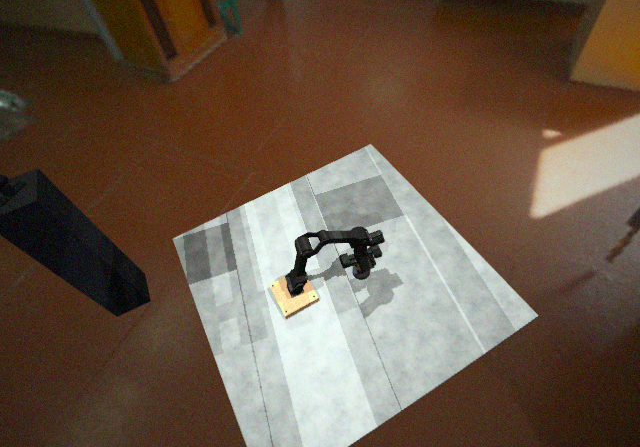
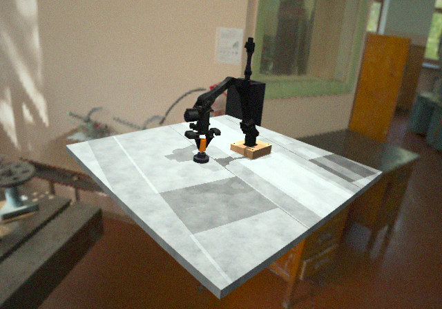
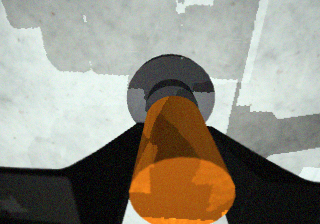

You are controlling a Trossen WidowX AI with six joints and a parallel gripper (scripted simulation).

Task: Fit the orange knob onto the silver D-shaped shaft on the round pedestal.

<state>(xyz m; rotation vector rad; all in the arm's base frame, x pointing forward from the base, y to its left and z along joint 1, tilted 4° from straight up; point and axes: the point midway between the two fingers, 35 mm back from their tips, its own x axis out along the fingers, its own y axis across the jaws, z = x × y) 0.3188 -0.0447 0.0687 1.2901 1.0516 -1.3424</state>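
The orange knob lies 30 mm above my gripper tip. Round my gripper tip: dark round pedestal 40 mm below.
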